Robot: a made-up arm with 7 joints. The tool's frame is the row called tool.
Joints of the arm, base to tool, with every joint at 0 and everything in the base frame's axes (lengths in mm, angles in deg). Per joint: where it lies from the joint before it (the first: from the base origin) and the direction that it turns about. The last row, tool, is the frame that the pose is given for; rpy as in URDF.
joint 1: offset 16.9 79.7 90.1 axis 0 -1 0
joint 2: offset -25.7 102.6 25.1 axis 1 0 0
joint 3: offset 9.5 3.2 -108.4 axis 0 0 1
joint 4: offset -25.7 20.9 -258.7 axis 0 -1 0
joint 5: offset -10.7 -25.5 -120.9 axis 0 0 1
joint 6: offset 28.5 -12.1 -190.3 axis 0 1 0
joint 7: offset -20.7 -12.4 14.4 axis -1 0 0
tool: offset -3 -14.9 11.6 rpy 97.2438 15.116 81.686
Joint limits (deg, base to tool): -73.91..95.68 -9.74..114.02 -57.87..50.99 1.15..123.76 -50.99..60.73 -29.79..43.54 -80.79..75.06
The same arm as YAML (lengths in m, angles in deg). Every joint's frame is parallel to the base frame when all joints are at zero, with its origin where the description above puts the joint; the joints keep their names.
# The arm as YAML. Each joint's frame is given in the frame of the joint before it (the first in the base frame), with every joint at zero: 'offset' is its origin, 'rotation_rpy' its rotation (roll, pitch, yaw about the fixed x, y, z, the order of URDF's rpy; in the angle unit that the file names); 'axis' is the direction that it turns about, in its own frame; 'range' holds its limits. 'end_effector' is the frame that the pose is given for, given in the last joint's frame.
length_unit: m
angle_unit: deg
chain:
  - id: joint 1
    offset: [0.0169, 0.0797, 0.0901]
    rotation_rpy: [0.0, 0.0, 0.0]
    axis: [0.0, -1.0, 0.0]
    range: [-73.91, 95.68]
  - id: joint 2
    offset: [-0.0257, 0.1026, 0.0251]
    rotation_rpy: [0.0, 0.0, 0.0]
    axis: [1.0, 0.0, 0.0]
    range: [-9.74, 114.02]
  - id: joint 3
    offset: [0.0095, 0.0032, -0.1084]
    rotation_rpy: [0.0, 0.0, 0.0]
    axis: [0.0, 0.0, 1.0]
    range: [-57.87, 50.99]
  - id: joint 4
    offset: [-0.0257, 0.0209, -0.2587]
    rotation_rpy: [0.0, 0.0, 0.0]
    axis: [0.0, -1.0, 0.0]
    range: [1.15, 123.76]
  - id: joint 5
    offset: [-0.0107, -0.0255, -0.1209]
    rotation_rpy: [0.0, 0.0, 0.0]
    axis: [0.0, 0.0, 1.0]
    range: [-50.99, 60.73]
  - id: joint 6
    offset: [0.0285, -0.0121, -0.1903]
    rotation_rpy: [0.0, 0.0, 0.0]
    axis: [0.0, 1.0, 0.0]
    range: [-29.79, 43.54]
  - id: joint 7
    offset: [-0.0207, -0.0124, 0.0144]
    rotation_rpy: [0.0, 0.0, 0.0]
    axis: [-1.0, 0.0, 0.0]
    range: [-80.79, 75.06]
end_effector:
  offset: [-0.003, -0.0149, 0.0116]
  rotation_rpy: [97.24, 15.12, 81.69]

